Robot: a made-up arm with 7 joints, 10 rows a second.
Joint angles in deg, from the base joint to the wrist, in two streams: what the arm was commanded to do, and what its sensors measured. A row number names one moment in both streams.
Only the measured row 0 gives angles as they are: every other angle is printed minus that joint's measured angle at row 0.
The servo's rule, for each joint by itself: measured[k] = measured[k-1] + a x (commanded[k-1-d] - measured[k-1]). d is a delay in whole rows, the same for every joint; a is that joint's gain. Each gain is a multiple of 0.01, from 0.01 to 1. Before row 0 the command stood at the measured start. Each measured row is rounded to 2 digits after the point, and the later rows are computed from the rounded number. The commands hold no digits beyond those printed.
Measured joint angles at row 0:
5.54, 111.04, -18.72, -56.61, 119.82, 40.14, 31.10
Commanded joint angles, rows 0 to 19:
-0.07, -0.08, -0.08, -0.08, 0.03, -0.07, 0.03
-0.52, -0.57, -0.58, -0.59, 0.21, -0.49, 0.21
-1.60, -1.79, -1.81, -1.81, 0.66, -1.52, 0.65
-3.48, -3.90, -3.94, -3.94, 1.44, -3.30, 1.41
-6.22, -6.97, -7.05, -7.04, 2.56, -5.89, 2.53
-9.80, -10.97, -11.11, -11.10, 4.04, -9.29, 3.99
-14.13, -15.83, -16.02, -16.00, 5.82, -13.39, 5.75
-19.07, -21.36, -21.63, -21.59, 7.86, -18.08, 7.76
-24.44, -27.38, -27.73, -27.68, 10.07, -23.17, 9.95
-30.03, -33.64, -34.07, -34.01, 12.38, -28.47, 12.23
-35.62, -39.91, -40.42, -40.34, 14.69, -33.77, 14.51
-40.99, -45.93, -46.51, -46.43, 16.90, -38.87, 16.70
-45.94, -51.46, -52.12, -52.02, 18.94, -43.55, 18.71
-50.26, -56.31, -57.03, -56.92, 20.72, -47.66, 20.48
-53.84, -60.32, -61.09, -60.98, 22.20, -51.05, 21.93
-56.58, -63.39, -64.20, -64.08, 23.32, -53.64, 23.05
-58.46, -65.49, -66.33, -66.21, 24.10, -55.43, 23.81
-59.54, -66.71, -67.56, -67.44, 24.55, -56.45, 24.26
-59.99, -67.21, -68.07, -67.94, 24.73, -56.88, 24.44
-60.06, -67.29, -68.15, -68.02, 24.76, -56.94, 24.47
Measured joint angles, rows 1 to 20:
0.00, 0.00, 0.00, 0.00, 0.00, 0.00, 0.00
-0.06, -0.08, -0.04, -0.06, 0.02, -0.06, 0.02
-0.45, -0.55, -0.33, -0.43, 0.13, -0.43, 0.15
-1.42, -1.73, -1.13, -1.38, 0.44, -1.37, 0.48
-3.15, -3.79, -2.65, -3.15, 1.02, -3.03, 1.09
-5.73, -6.81, -5.03, -5.83, 1.91, -5.49, 2.04
-9.15, -10.76, -8.31, -9.47, 3.15, -8.76, 3.33
-13.33, -15.58, -12.47, -13.98, 4.70, -12.74, 4.93
-18.15, -21.07, -17.42, -19.23, 6.53, -17.33, 6.80
-23.43, -27.06, -22.99, -25.06, 8.58, -22.35, 8.88
-28.97, -33.31, -28.97, -31.24, 10.78, -27.61, 11.09
-34.56, -39.58, -35.15, -37.52, 13.05, -32.91, 13.35
-39.96, -45.61, -41.28, -43.67, 15.28, -38.04, 15.56
-44.98, -51.17, -47.13, -49.43, 17.40, -42.78, 17.64
-49.42, -56.05, -52.48, -54.60, 19.33, -46.98, 19.51
-53.13, -60.11, -57.13, -59.00, 20.99, -50.48, 21.11
-56.03, -63.23, -60.95, -62.51, 22.34, -53.20, 22.39
-58.07, -65.38, -63.86, -65.06, 23.36, -55.12, 23.33
-59.30, -66.64, -65.86, -66.70, 24.05, -56.26, 23.94
-59.88, -67.18, -67.05, -67.56, 24.44, -56.79, 24.27
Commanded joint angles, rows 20 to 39:
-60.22, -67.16, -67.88, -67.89, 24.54, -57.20, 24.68
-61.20, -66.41, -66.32, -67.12, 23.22, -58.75, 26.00
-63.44, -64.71, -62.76, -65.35, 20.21, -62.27, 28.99
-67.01, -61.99, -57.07, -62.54, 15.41, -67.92, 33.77
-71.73, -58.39, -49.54, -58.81, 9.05, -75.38, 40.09
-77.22, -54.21, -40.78, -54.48, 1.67, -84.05, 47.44
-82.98, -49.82, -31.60, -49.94, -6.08, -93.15, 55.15
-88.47, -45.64, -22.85, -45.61, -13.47, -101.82, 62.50
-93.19, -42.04, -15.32, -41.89, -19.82, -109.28, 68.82
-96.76, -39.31, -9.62, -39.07, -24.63, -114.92, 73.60
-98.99, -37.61, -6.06, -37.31, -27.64, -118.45, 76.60
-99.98, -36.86, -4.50, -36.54, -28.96, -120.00, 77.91
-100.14, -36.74, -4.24, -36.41, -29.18, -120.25, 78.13
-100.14, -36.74, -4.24, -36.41, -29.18, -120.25, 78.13
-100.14, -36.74, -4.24, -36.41, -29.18, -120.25, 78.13
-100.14, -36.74, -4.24, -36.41, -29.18, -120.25, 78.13
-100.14, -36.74, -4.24, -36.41, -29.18, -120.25, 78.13
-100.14, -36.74, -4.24, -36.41, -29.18, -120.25, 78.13
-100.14, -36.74, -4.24, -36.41, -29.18, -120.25, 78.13
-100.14, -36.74, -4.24, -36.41, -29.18, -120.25, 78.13
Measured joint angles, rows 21 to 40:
-60.03, -67.28, -67.64, -67.88, 24.63, -56.92, 24.40
-60.19, -67.17, -67.77, -67.89, 24.58, -57.16, 24.58
-61.04, -66.45, -66.99, -67.36, 23.79, -58.53, 25.52
-63.06, -64.80, -64.71, -65.97, 21.71, -61.75, 27.81
-66.38, -62.13, -60.58, -63.60, 18.06, -67.06, 31.74
-70.87, -58.58, -54.62, -60.29, 12.83, -74.22, 37.25
-76.20, -54.43, -47.15, -56.28, 6.36, -82.67, 43.98
-81.90, -50.05, -38.75, -51.91, -0.86, -91.68, 51.35
-87.42, -45.86, -30.16, -47.56, -8.17, -100.40, 58.71
-92.27, -42.23, -22.15, -43.65, -14.93, -108.04, 65.38
-96.04, -39.46, -15.38, -40.49, -20.56, -113.96, 70.81
-98.52, -37.70, -10.35, -38.30, -24.67, -117.82, 74.63
-99.75, -36.90, -7.19, -37.09, -27.16, -119.69, 76.79
-100.08, -36.75, -5.60, -36.62, -28.33, -120.17, 77.67
-100.13, -36.74, -4.87, -36.48, -28.82, -120.24, 77.97
-100.14, -36.74, -4.53, -36.43, -29.03, -120.25, 78.08
-100.14, -36.74, -4.37, -36.42, -29.12, -120.25, 78.11
-100.14, -36.74, -4.30, -36.41, -29.15, -120.25, 78.12
-100.14, -36.74, -4.27, -36.41, -29.17, -120.25, 78.13
-100.14, -36.74, -4.25, -36.41, -29.18, -120.25, 78.13

